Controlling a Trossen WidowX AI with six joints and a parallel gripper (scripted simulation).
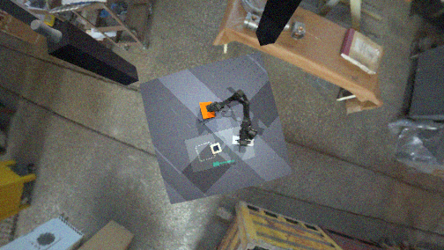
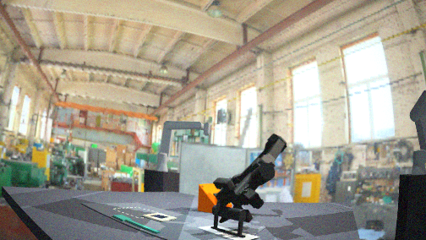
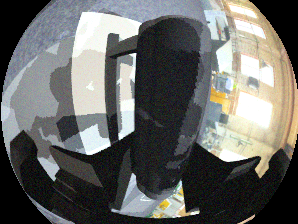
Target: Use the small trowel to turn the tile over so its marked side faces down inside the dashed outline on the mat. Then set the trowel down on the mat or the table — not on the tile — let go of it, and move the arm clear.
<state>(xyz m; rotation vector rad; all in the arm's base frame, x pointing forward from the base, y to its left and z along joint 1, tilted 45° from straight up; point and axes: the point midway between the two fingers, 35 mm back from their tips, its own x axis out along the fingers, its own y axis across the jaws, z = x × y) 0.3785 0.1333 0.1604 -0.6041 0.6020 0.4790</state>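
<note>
Now: gripper tip 20 mm past the tile, 250 mm to the left of it and 40 mm above it. Also, from my gripper tip: teal bar 130 mm ahead, 240 mm to the right, 40 mm below.
</note>
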